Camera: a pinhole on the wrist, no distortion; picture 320 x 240 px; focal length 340.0 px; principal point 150.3 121.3 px. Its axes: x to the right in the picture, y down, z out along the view. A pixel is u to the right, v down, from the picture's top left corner.
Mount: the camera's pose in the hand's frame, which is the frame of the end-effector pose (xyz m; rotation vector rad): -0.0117 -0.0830 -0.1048 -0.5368 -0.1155 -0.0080
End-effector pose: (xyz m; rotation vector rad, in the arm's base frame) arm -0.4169 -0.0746 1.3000 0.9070 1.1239 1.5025
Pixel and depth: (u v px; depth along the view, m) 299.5 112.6 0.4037
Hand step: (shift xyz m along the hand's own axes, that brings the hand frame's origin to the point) 0.1204 0.1183 0.2646
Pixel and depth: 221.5 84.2 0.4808
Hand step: 0.0346 0.1197 0.3433
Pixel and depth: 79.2 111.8 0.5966
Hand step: -0.2005 0.2045 0.3986
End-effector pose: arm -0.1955 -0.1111 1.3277 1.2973 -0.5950 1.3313
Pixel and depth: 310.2 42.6 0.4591
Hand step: 0.1493 0.0650 0.3651
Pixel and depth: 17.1 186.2 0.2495
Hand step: -0.1339 0.0831 0.0728
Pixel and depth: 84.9 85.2 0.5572
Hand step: -0.1804 0.1483 0.3887
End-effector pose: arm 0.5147 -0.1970 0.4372 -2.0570 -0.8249 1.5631
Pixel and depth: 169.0 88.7 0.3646
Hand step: -0.0324 0.0736 0.2263
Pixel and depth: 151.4 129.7 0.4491
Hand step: -0.0582 0.1559 0.2728
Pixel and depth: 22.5 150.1 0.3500
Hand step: -0.1790 0.1182 0.1639
